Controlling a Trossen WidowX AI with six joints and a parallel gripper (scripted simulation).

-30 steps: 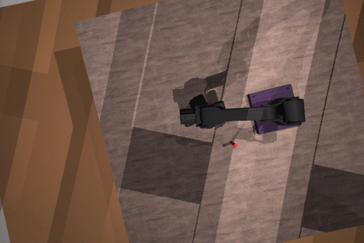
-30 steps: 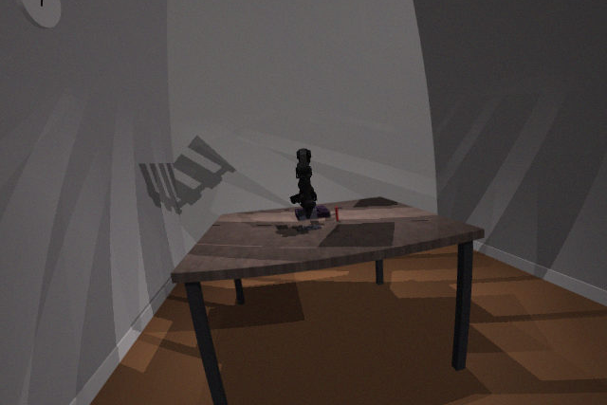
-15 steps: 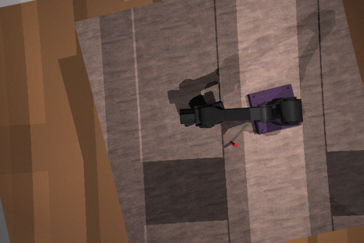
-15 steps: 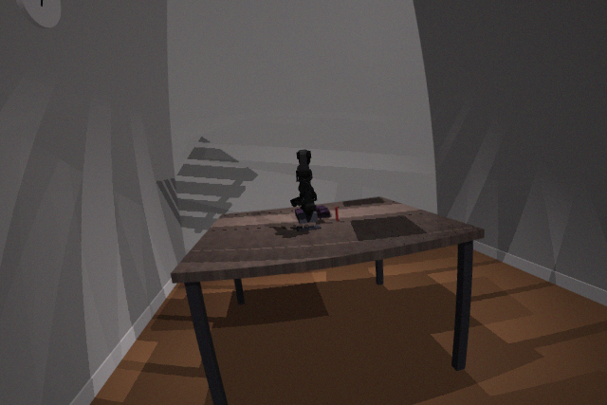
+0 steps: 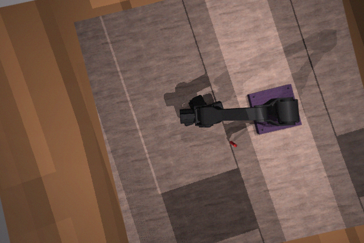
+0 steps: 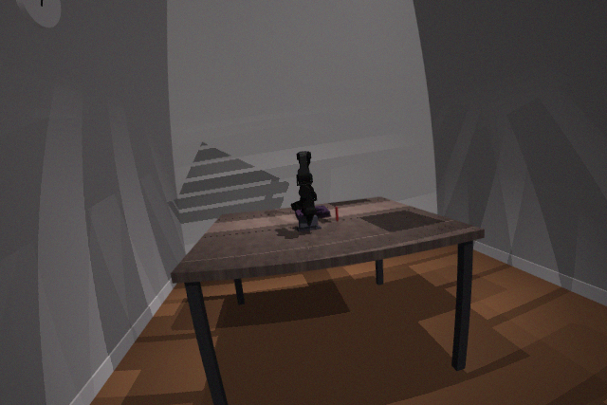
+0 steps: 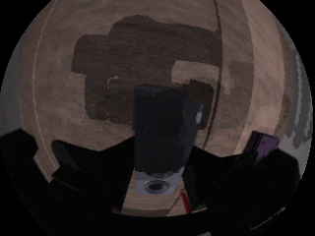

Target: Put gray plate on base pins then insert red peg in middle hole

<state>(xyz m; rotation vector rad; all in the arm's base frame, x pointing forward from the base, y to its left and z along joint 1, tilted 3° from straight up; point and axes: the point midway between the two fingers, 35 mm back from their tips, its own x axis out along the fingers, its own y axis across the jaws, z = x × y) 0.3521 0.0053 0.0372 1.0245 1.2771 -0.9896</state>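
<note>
Now: the base 10 mm below my gripper tip. The rest, counted from my gripper tip: red peg (140 mm behind, 160 mm to the left, 20 mm above); then gray plate (30 mm above).
</note>
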